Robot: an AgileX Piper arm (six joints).
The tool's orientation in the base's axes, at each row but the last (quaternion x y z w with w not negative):
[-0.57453 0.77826 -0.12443 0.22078]
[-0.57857 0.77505 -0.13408 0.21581]
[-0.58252 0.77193 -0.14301 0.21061]
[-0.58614 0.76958 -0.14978 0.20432]
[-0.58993 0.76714 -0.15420 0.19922]
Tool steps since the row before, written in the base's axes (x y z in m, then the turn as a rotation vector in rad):
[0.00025 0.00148 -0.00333 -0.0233 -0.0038 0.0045]
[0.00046 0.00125 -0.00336 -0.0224 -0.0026 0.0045]
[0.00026 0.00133 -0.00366 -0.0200 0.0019 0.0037]
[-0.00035 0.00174 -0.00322 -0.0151 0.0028 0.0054]
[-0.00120 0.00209 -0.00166 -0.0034 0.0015 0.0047]
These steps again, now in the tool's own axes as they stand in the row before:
[-0.00080 0.00174 0.00311 0.0084 0.0164 -0.0155]
[-0.00070 0.00152 0.00320 0.0070 0.0160 -0.0150]
[-0.00076 0.00186 0.00335 0.0022 0.0156 -0.0130]
[-0.00115 0.00227 0.00265 0.0000 0.0109 -0.0121]
[-0.00155 0.00233 0.00086 -0.0013 0.0010 -0.0058]

